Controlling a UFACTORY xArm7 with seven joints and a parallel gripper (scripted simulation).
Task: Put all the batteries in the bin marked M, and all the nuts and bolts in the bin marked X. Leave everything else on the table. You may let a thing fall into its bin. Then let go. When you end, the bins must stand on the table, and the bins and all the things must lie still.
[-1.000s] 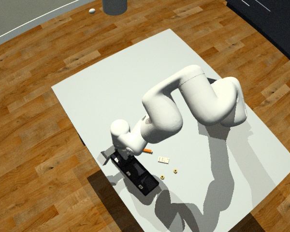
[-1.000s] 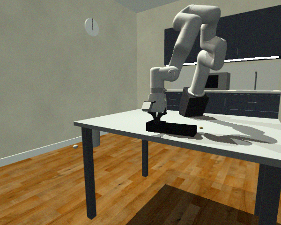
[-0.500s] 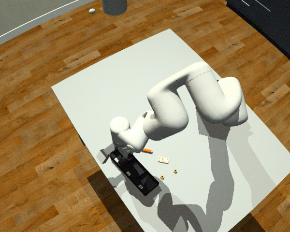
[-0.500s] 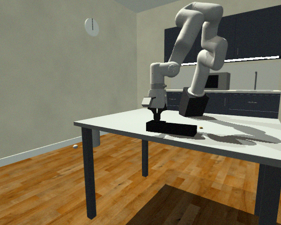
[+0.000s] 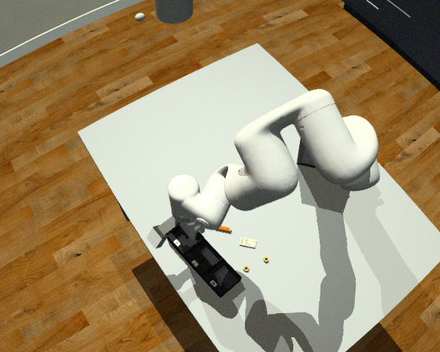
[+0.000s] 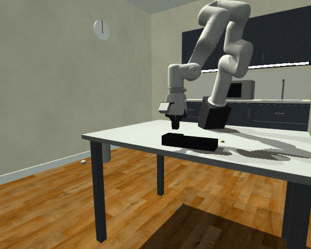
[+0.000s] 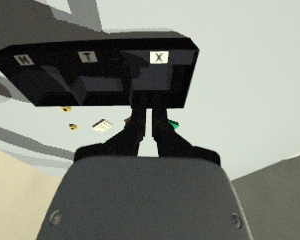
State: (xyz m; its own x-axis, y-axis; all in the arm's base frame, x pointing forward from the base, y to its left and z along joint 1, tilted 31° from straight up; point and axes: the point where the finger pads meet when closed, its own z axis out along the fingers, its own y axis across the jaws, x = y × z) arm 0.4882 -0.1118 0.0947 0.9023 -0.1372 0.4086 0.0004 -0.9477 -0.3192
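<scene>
The black three-compartment bin lies 7 cm to the left of my hand and 7 cm below it. The rest, counted from my hand: white domino: 14 cm behind, 12 cm to the left, 9 cm below; green block: 14 cm behind, 5 cm to the right, 9 cm below; orange battery: 11 cm behind, 3 cm to the left, 9 cm below.
</scene>
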